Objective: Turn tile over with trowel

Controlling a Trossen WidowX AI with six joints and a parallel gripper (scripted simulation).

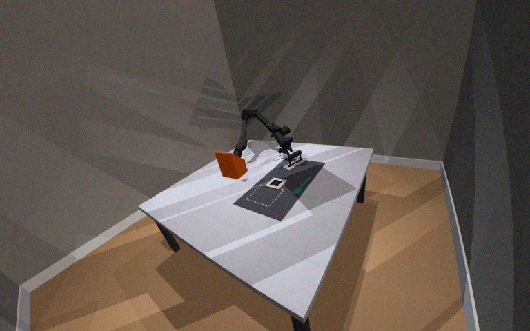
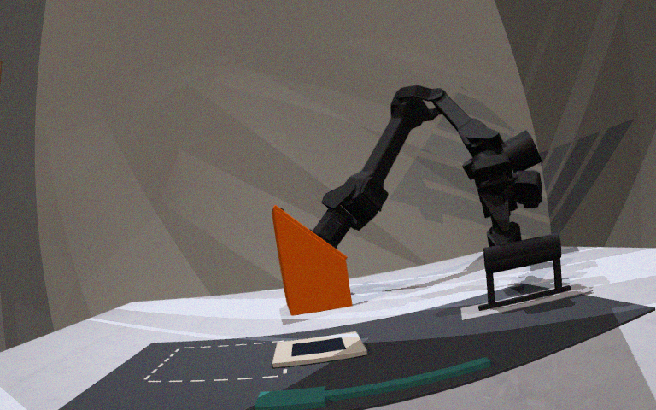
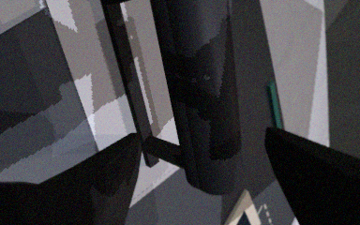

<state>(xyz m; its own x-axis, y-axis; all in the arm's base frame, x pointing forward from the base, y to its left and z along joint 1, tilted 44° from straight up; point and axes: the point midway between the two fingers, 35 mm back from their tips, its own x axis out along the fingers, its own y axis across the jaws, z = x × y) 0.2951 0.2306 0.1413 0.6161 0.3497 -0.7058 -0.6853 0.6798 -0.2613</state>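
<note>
Right now my gripper tip is 80 mm short of the dark mat, 240 mm to the left of it and 100 mm above it. From my gripper tip the other things lie so: teal trowel 220 mm ahead, 260 mm to the right, 80 mm below; beige tile 40 mm ahead, 290 mm to the right, 80 mm below.
</note>
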